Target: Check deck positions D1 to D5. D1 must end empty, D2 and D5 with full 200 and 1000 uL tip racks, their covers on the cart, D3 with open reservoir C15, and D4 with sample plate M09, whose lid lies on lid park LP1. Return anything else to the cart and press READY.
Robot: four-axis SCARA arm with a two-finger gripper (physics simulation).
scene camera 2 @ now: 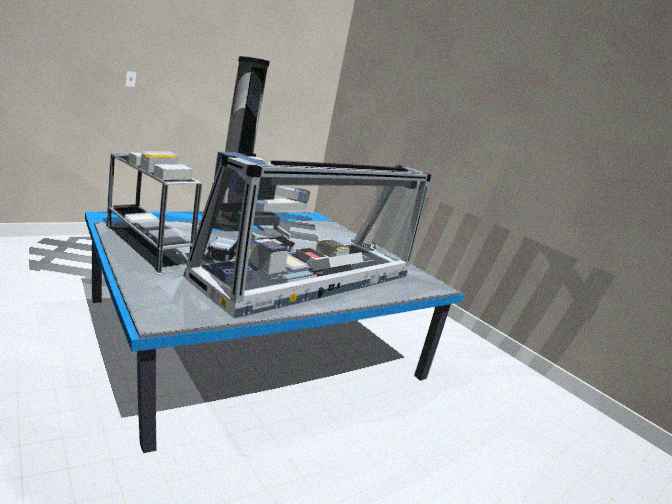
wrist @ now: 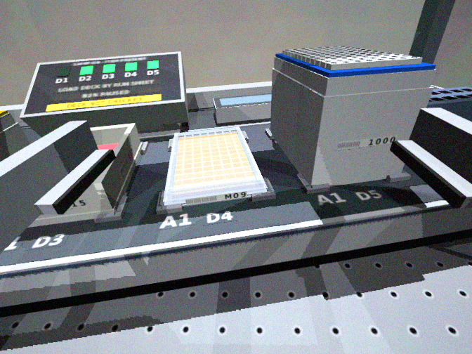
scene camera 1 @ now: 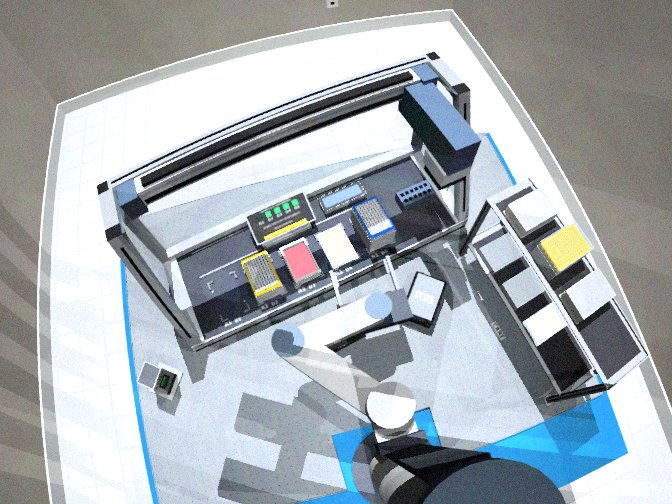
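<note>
My gripper (scene camera 1: 359,266) (wrist: 248,133) is open and empty at D4's front edge, its fingers spread wider than sample plate M09 (scene camera 1: 337,245) (wrist: 212,165). The plate sits at D4 with a clear rim; I cannot tell whether its lid is on. Open reservoir C15 (scene camera 1: 300,260) (wrist: 131,145), with red liquid, sits at D3, partly hidden by the left finger in the wrist view. A yellow-rimmed tip rack (scene camera 1: 262,273) stands at D2 and the blue-rimmed 1000 rack (scene camera 1: 373,219) (wrist: 350,110) at D5, both uncovered. D1 holds nothing. Lid park LP1 (scene camera 1: 426,295) lies right of the gripper; its lid cannot be made out.
A status panel (scene camera 1: 280,219) (wrist: 107,82) behind the deck shows D2 to D5 green, D1 dark. The two-shelf cart (scene camera 2: 163,217) at the right holds white boxes, a yellow rack (scene camera 1: 564,246) and a cream plate (scene camera 1: 544,323). A small button box (scene camera 1: 167,381) stands far left. The enclosure frame surrounds the deck.
</note>
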